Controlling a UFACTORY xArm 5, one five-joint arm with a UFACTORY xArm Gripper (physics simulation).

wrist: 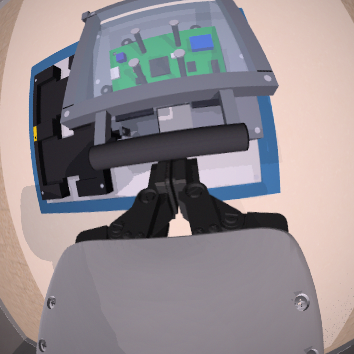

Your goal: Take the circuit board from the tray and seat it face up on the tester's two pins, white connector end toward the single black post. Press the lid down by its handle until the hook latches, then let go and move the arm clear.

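Frame: origin at the arm's base, x ahead, y left, z up, level; millimetres.
Where they show: gripper, fingertip midpoint: (175, 159).
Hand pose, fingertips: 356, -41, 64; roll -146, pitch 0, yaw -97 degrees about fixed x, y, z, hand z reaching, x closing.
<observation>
Each offset is from my fingertips to the top centre of the thing, as dx, dy, dz. "pt": to the spot under its first point. Level surfaces: height alone.
The green circuit board (160, 62) lies in the tester under the clear lid, with its chips and blue parts showing. A small white part {pt +98, +39, -27} (115, 73) is at its left edge. The grey-framed lid (170, 98) appears partly raised, with round push pins {pt +61, -21, +21} (179, 62) over the board. The lid's dark round handle {+9, +1, +37} (170, 146) runs across the view on two grey arms. My gripper (175, 159) is shut and empty at the near side of the handle, with its tips partly hidden by it. I cannot tell whether they touch. The single black post and the hook cannot be clearly made out.
The tester stands on a blue-edged base (274, 170). Black blocks {pt +58, +198, -92} (52, 155) with a yellow mark {pt +104, +220, -82} (35, 133) line its left side. A pale round surface {dz -110} (310, 215) lies around the base, with brown surface beyond its left edge.
</observation>
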